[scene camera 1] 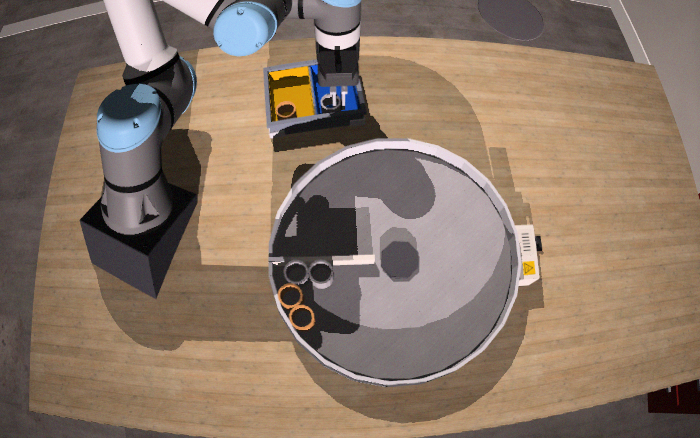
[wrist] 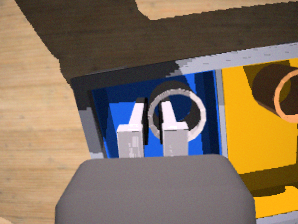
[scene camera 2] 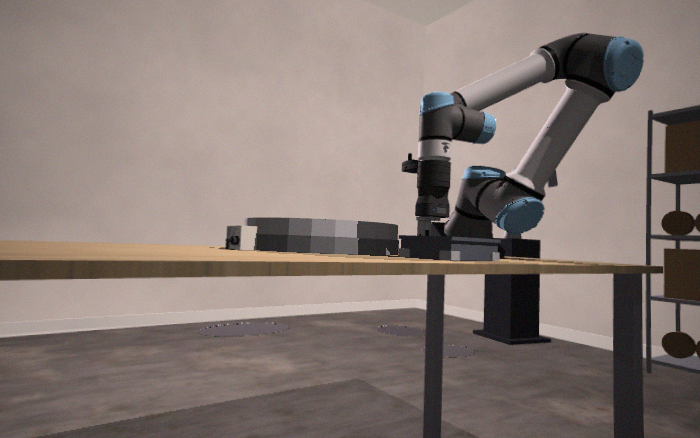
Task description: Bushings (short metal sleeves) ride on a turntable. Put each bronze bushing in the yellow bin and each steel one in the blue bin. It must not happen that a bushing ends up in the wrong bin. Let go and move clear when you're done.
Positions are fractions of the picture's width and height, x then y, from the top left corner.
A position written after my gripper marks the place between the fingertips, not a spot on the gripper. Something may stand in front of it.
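I can see my gripper (scene camera 2: 0.60,0.56), and the wrist view (wrist: 0.52,0.50) shows it too. There is a turntable (scene camera 1: 0.63,0.62) here, along with a steel bushing (wrist: 0.66,0.53).
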